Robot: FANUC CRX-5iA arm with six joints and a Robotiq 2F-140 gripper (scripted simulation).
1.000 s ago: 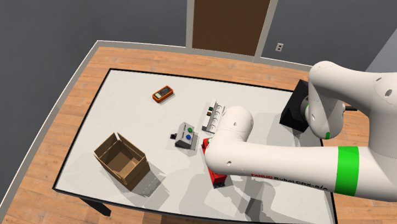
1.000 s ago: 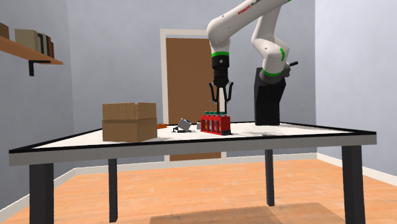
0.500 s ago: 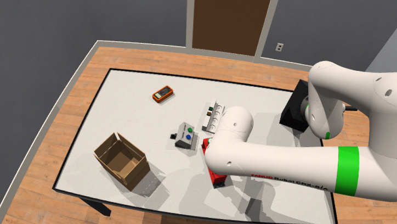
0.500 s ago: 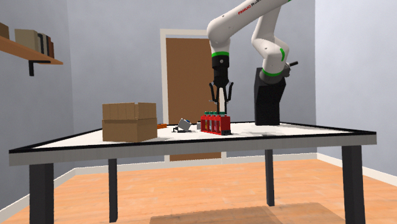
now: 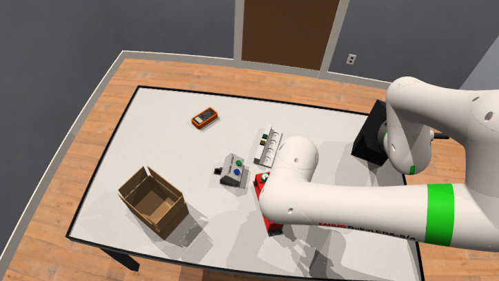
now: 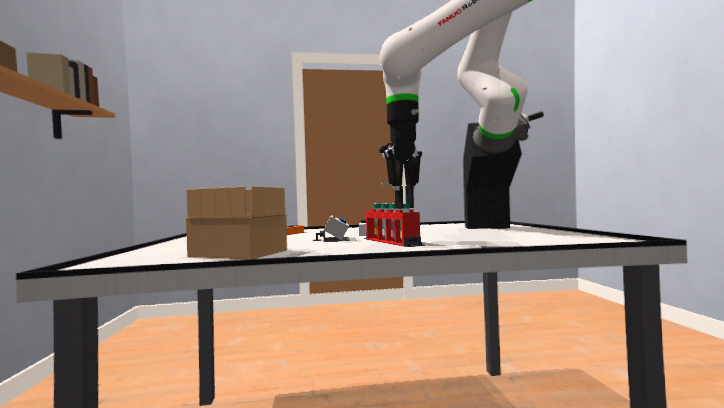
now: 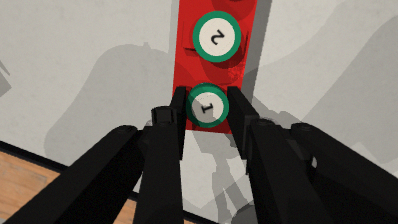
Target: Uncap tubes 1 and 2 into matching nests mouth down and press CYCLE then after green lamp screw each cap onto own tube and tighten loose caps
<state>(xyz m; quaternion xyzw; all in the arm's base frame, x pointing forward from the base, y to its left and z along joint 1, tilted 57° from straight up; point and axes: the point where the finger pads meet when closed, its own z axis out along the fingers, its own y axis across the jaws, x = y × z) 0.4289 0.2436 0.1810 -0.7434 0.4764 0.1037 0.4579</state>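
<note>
The cap 1 lies 30 mm below my hand. From my hand the other things lie so: cap 2 (50 mm to the right, 30 mm below, 20 mm ahead); then cap 3 (90 mm to the right, 50 mm ahead, 30 mm below); then cap 4 (140 mm to the right, 70 mm ahead, 30 mm below).
</note>
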